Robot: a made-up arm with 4 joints. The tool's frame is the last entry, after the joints. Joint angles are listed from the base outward. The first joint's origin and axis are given. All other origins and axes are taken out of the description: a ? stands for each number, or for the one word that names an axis. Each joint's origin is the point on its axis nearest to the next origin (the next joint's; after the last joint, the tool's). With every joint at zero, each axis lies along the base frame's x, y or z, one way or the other. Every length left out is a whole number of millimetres.
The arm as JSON. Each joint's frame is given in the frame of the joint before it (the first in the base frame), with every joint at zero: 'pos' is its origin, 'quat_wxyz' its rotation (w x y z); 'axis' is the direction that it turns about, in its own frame. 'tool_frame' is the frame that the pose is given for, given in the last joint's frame.
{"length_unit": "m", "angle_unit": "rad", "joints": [
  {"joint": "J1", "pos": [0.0, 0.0, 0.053], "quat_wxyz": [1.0, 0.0, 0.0, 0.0], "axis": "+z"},
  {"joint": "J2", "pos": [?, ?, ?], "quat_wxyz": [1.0, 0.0, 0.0, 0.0], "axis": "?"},
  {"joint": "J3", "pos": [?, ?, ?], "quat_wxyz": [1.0, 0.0, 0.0, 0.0], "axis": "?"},
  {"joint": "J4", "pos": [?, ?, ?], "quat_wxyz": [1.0, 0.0, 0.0, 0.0], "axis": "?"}
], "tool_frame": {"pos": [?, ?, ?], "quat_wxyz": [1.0, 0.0, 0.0, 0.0]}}
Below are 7 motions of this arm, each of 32 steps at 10 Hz.
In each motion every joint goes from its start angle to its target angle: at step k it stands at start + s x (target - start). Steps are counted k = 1, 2, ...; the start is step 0. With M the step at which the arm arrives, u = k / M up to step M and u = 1 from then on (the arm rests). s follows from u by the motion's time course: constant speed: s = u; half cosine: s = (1 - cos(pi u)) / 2; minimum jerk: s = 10 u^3 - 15 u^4 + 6 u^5.
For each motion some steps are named. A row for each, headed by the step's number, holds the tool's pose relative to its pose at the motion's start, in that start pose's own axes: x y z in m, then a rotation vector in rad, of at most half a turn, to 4 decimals.
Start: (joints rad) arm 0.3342 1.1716 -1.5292 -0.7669
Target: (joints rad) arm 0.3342 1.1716 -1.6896 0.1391
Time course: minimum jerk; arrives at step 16
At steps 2, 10, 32:
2: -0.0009 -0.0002 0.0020 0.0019 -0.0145 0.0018
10: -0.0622 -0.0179 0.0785 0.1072 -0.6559 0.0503
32: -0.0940 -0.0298 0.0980 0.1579 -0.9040 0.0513

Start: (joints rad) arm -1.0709 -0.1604 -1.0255 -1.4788
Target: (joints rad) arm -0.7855 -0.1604 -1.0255 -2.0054
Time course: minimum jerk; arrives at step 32
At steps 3, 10, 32:
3: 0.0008 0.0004 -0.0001 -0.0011 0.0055 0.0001
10: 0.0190 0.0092 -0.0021 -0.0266 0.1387 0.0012
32: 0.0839 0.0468 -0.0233 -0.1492 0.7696 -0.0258

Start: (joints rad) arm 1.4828 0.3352 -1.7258 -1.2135
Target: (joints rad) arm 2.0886 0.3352 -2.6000 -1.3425
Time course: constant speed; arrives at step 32
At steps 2, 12, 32:
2: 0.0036 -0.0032 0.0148 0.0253 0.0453 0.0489
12: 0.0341 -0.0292 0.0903 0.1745 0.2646 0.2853
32: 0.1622 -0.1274 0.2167 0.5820 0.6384 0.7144

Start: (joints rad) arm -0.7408 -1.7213 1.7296 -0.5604
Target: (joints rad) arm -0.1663 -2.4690 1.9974 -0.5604
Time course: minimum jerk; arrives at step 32
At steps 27, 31, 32:
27: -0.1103 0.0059 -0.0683 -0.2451 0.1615 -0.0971
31: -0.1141 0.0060 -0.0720 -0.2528 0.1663 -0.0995
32: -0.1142 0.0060 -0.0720 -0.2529 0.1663 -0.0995

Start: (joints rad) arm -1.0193 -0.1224 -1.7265 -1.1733
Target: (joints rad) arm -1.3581 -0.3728 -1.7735 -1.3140
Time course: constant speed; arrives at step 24
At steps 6, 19, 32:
6: -0.0578 0.0064 -0.0269 -0.0177 -0.1102 0.0197
19: -0.1690 0.0169 -0.1096 -0.0637 -0.3481 0.0613
32: -0.2051 0.0194 -0.1492 -0.0843 -0.4393 0.0765

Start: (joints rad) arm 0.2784 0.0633 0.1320 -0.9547
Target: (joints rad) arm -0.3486 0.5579 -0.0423 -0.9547
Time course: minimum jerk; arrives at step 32
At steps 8, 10, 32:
8: -0.0112 -0.0095 -0.0109 0.0215 0.0017 0.0069
10: -0.0196 -0.0159 -0.0192 0.0374 0.0028 0.0119
32: -0.1167 -0.0476 -0.1086 0.2087 0.0059 0.0655

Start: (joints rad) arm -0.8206 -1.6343 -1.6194 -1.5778
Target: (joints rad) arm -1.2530 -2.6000 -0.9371 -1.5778
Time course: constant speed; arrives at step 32
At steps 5, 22, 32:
5: -0.0347 0.0022 -0.0123 0.0018 -0.2186 -0.1062
22: -0.1431 -0.0092 -0.0537 0.1822 -0.9528 -0.4309
32: -0.2102 -0.0284 -0.0880 0.4139 -1.3613 -0.5629

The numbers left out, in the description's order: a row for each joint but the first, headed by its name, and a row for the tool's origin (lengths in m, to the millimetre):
J2: xyz 0.105 -0.259 0.0, axis +z
J3: xyz 0.161 -0.076 0.0, axis -x
J4: xyz 0.0 0.219 0.118, axis -y
tool: xyz 0.112 0.0 0.036

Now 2 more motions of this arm.
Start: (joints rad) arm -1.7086 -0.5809 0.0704 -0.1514
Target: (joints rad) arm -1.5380 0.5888 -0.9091 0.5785
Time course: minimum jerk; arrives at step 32
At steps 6, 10, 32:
6: -0.0118 0.0126 0.0142 0.0386 -0.0386 0.0711
10: -0.0447 0.0387 0.0498 0.1542 -0.1261 0.2558
32: -0.1230 0.0809 0.1700 1.0556 -0.0233 1.0462

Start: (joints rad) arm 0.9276 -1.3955 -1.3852 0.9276
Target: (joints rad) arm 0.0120 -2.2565 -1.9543 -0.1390
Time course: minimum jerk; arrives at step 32
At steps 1, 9, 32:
1: 0.0001 -0.0001 0.0002 0.0000 -0.0002 -0.0002
9: 0.0390 -0.0330 0.0947 0.0246 -0.0963 -0.0829
32: -0.2231 -0.1396 0.5784 0.3973 -0.7357 0.0057

